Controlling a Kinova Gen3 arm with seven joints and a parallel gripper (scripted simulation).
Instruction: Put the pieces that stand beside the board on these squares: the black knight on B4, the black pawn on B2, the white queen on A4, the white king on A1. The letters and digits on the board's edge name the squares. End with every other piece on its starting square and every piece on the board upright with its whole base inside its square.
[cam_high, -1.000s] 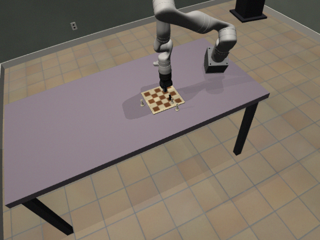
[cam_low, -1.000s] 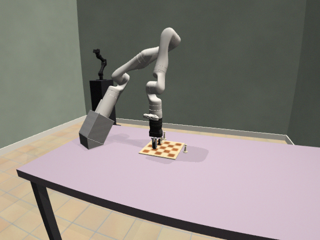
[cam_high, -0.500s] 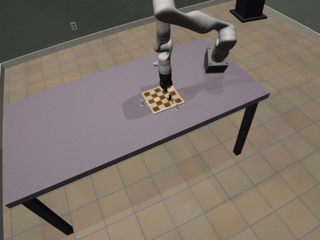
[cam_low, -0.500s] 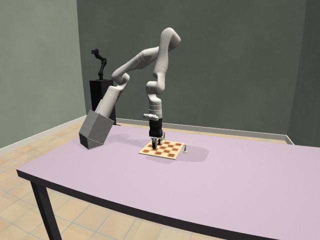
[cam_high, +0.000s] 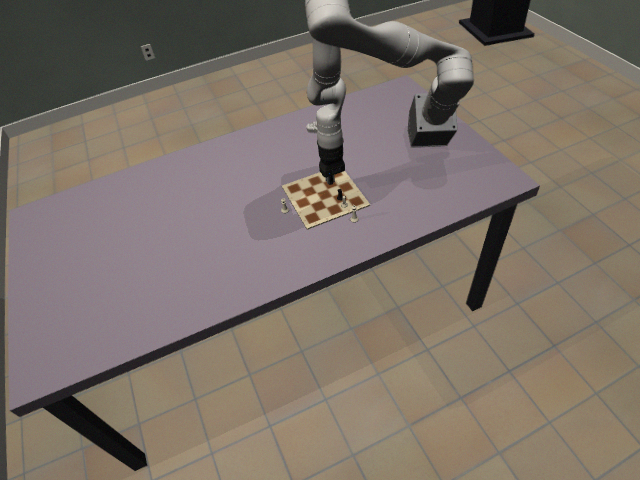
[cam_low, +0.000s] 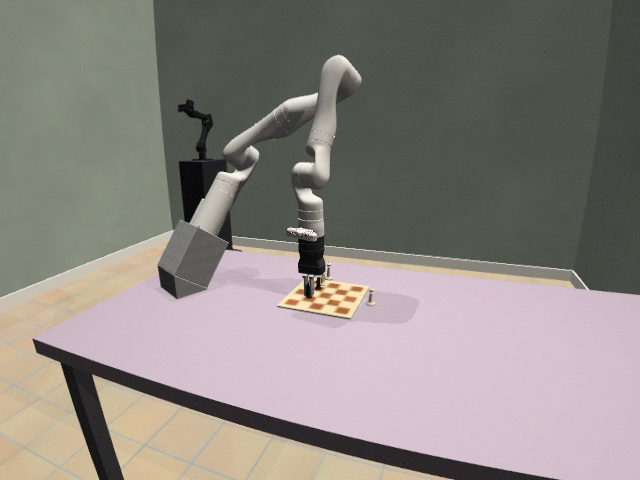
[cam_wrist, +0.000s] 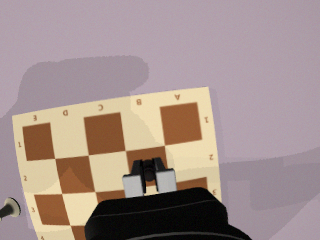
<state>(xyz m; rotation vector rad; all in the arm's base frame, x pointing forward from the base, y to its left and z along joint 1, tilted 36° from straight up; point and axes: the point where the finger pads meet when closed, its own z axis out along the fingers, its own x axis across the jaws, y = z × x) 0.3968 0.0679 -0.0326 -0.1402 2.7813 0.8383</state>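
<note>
The black pawn lies 10 mm below my hand. The rest, counted from my hand: chessboard 40 mm to the left, 30 mm below, 30 mm ahead; black knight 70 mm to the left, 10 mm below, 10 mm behind.
</note>
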